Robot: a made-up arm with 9 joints. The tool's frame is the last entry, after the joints.
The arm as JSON. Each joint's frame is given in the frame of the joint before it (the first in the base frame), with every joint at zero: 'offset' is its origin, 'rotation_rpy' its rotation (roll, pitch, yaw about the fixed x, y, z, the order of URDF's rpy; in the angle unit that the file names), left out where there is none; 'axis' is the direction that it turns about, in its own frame. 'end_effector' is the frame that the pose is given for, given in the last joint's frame.
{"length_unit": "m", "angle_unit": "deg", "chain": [
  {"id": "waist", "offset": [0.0, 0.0, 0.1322], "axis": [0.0, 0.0, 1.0]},
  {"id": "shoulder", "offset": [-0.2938, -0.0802, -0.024], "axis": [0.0, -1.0, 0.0]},
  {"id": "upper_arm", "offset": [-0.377, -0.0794, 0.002], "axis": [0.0, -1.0, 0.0]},
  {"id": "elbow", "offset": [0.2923, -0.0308, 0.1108], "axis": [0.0, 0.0, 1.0]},
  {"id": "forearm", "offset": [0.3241, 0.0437, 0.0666], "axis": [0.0, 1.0, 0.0]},
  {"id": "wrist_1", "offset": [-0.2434, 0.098, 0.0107], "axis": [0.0, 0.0, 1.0]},
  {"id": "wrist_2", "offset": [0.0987, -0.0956, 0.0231], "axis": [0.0, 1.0, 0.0]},
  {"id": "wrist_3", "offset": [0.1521, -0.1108, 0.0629], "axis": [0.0, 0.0, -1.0]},
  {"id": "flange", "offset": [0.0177, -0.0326, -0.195], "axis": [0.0, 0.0, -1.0]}
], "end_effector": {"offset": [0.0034, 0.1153, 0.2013]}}
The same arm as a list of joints. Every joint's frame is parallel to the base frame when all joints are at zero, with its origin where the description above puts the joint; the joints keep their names.
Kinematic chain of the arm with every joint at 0, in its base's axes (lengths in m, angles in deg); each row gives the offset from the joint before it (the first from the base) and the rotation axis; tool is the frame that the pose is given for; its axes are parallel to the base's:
waist: xyz 0 0 0.1322 axis +z
shoulder: xyz -0.2938 -0.0802 -0.024 axis -y
upper_arm: xyz -0.377 -0.0794 0.002 axis -y
elbow: xyz 0.2923 -0.0308 0.1108 axis +z
forearm: xyz 0.3241 0.0437 0.0666 axis +y
wrist_1: xyz -0.2434 0.098 0.0107 axis +z
wrist_2: xyz 0.0987 -0.0956 0.0231 axis +y
wrist_3: xyz 0.1521 -0.1108 0.0629 axis -z
flange: xyz 0.0177 -0.0326 -0.195 axis -z
tool: xyz 0.0034 0.1153 0.2013

